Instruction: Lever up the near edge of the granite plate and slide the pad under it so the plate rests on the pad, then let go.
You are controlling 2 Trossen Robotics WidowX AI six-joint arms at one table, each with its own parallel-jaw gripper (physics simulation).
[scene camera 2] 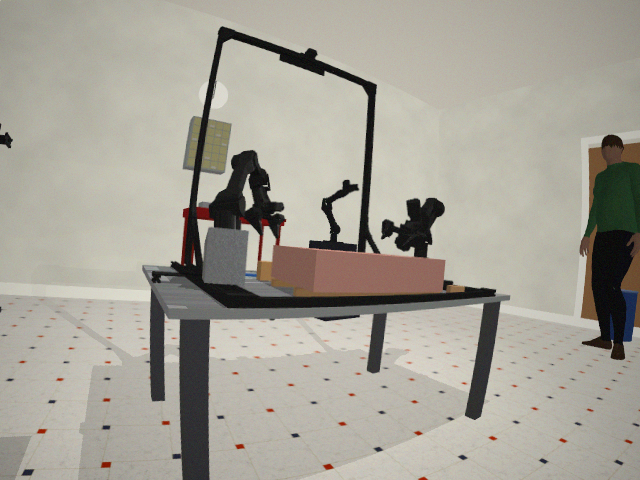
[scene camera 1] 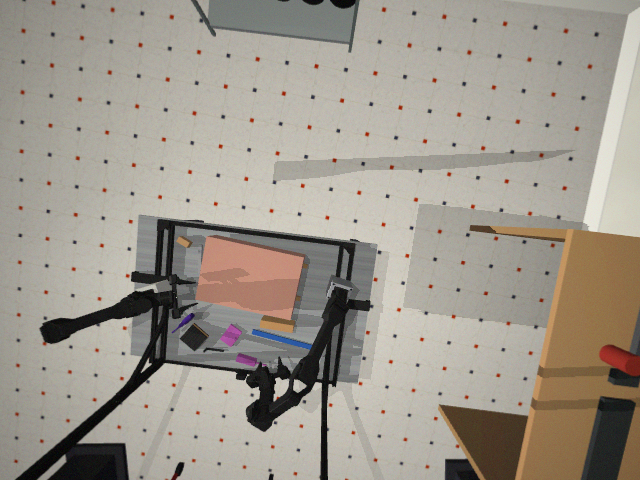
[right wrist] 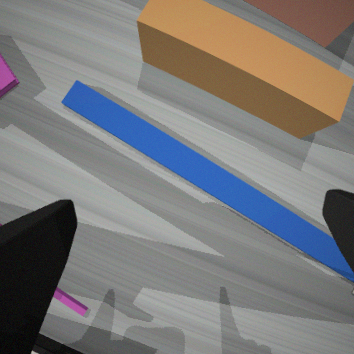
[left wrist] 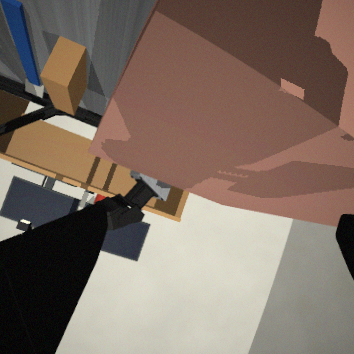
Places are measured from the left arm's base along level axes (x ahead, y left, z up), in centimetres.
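Pixels of known places: left gripper, fingertip midpoint: (scene camera 2: 391,242) (scene camera 1: 197,292) (left wrist: 222,220); right gripper, fingertip midpoint: (scene camera 2: 269,236) (scene camera 1: 270,359) (right wrist: 201,206); right arm's base, origin of the base link: (scene camera 2: 225,236) (scene camera 1: 339,293) (left wrist: 146,186).
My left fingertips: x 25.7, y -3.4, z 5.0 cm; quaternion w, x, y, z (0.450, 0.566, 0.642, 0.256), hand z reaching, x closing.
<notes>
For each thing: its middle in the pictures, then the offset to it from my left fingertips. "*": a spot on its surface instead. Level surfaces: height alone.
- granite plate, body centre: (left wrist: 227,146) (scene camera 2: 358,269) (scene camera 1: 252,276) dx +22.9, dy -0.8, dz -9.6 cm
- grey table, its level: dz -16.6 cm
- tan pad, body centre: (right wrist: 238,66) (left wrist: 67,81) (scene camera 2: 281,271) (scene camera 1: 277,323) dx +27.0, dy -28.4, dz -13.5 cm
- long blue bar, body centre: (right wrist: 248,200) (left wrist: 25,62) (scene camera 1: 287,341) dx +28.4, dy -39.5, dz -15.6 cm
- black square, surface spot: (scene camera 1: 194,336) * dx -16.9, dy -23.9, dz -14.3 cm
- purple tool, body centre: (scene camera 1: 182,323) dx -21.5, dy -16.0, dz -15.3 cm
- small tan block, body centre: (scene camera 2: 455,289) (scene camera 1: 184,241) dx -6.9, dy +24.3, dz -15.1 cm
The granite plate (scene camera 1: 249,276) (scene camera 2: 358,273) (left wrist: 218,116) is a thick salmon-pink slab lying on the grey table (scene camera 1: 361,267); its corner shows in the right wrist view (right wrist: 309,17). The tan pad (scene camera 1: 277,324) (scene camera 2: 265,270) (left wrist: 64,74) (right wrist: 246,67) lies just in front of the plate's near edge. A long blue bar (scene camera 1: 281,339) (left wrist: 22,42) (right wrist: 197,168) lies flat beside the pad. My left gripper (scene camera 1: 189,295) (scene camera 2: 390,230) is open and empty, in the air at the plate's left side. My right gripper (scene camera 1: 263,368) (scene camera 2: 268,224) (right wrist: 201,206) is open and empty above the blue bar.
Two magenta blocks (scene camera 1: 230,334) (scene camera 1: 247,360), a black square (scene camera 1: 194,336) and a purple tool (scene camera 1: 183,322) lie at the table's front left. A small tan block (scene camera 1: 184,242) lies at the back left. A black frame (scene camera 1: 166,229) (scene camera 2: 368,167) rims the table.
</notes>
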